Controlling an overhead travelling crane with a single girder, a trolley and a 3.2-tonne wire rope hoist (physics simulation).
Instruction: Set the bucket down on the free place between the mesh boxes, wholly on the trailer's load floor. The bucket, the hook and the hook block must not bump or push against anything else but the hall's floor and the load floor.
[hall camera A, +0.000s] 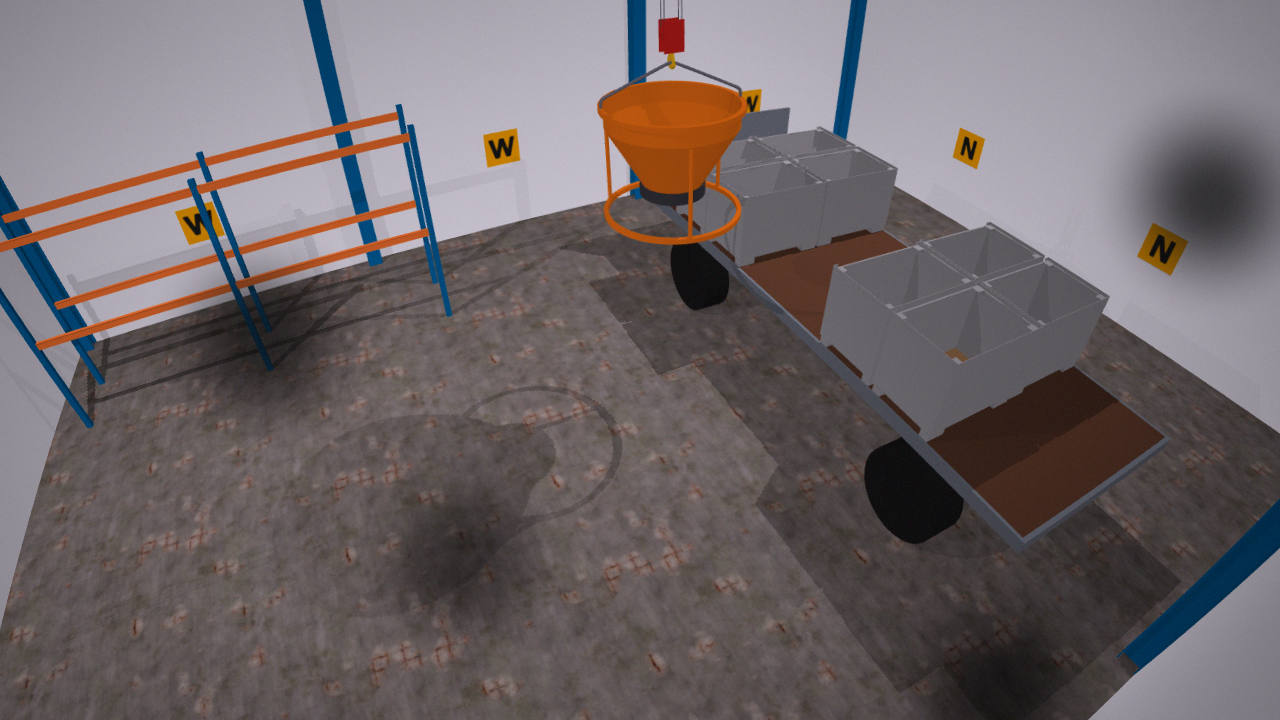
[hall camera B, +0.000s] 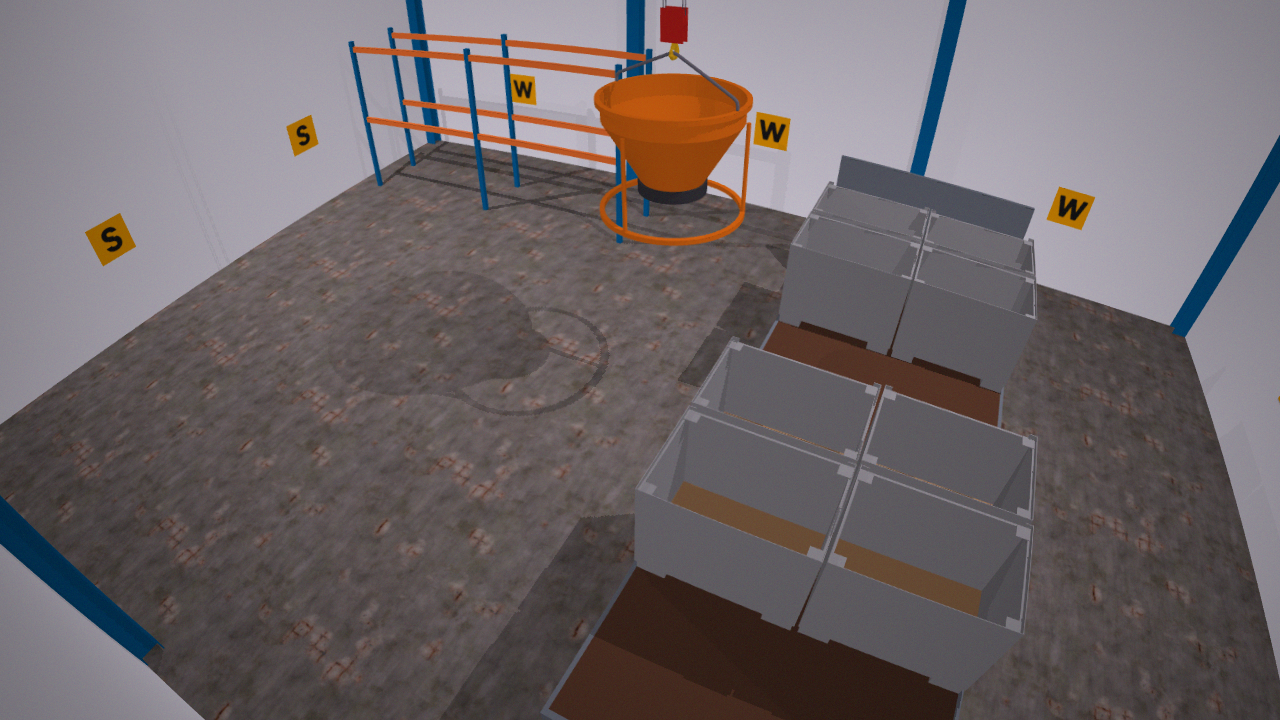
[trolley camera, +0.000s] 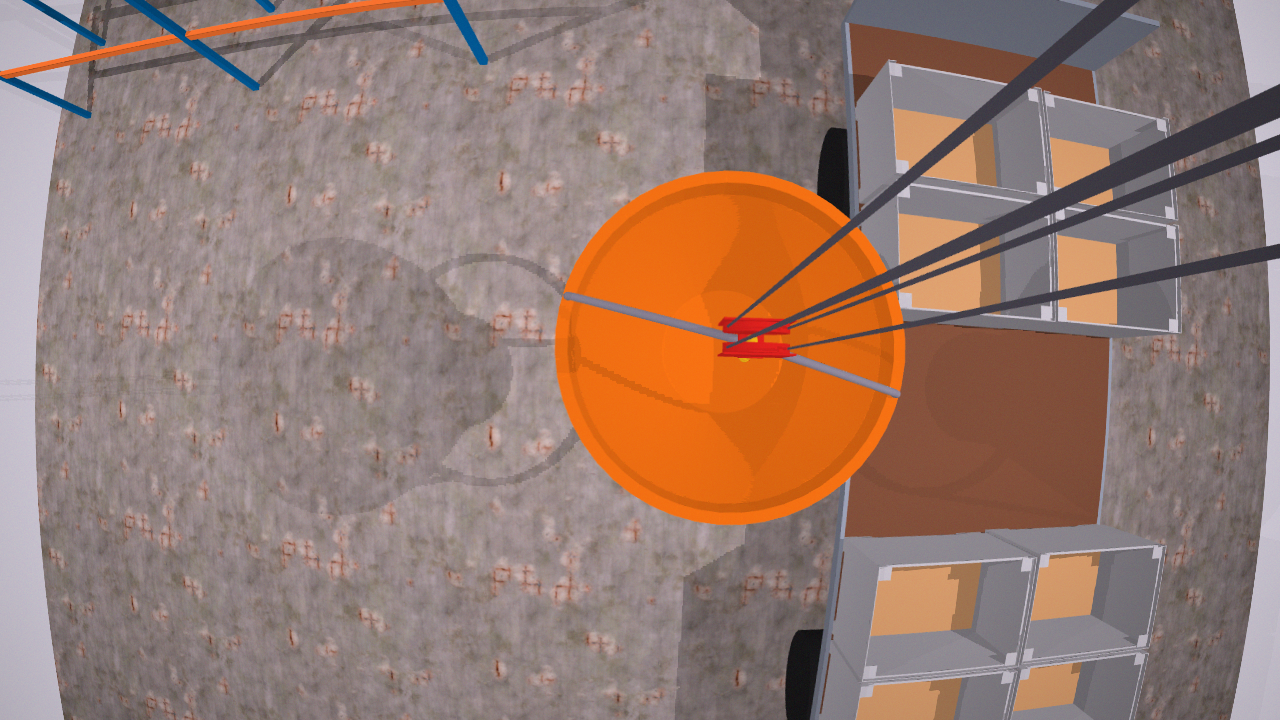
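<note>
The orange bucket (hall camera A: 671, 134) (hall camera B: 673, 125) (trolley camera: 644, 447) hangs upright by its bail from my yellow hook (hall camera A: 672, 60) (hall camera B: 674, 51), below the red hook block (hall camera A: 671, 35) (hall camera B: 674, 24) (trolley camera: 756, 325). It is high above the hall floor. In the trolley view it appears mostly left of the trailer, its rim overlapping the trailer's left edge and a rear box. The brown load floor (hall camera A: 805, 282) (hall camera B: 841, 353) (trolley camera: 1002, 429) shows between the rear mesh boxes (hall camera A: 778, 223) (hall camera B: 841, 286) and the front mesh boxes (hall camera A: 939, 385) (hall camera B: 733, 537) (trolley camera: 939, 662).
A rack with blue posts and orange beams (hall camera A: 304, 164) (hall camera B: 475, 129) (trolley camera: 313, 16) stands along the W wall. The trailer's grey headboard (hall camera A: 769, 120) (hall camera B: 935, 197) (trolley camera: 1002, 31) rises behind the rear boxes. A black wheel (hall camera A: 913, 492) shows at the trailer's side.
</note>
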